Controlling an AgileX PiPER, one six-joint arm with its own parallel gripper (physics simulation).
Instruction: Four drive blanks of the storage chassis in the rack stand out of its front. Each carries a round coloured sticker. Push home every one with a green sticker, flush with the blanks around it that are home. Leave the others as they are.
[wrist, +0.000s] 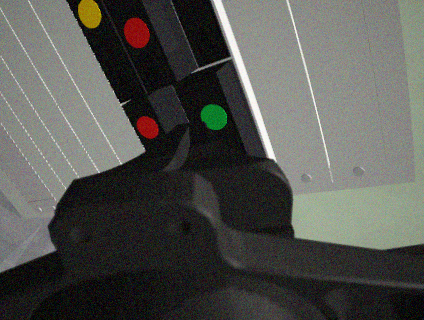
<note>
In view: my gripper (193, 142) and a grey panel (329, 95).
</note>
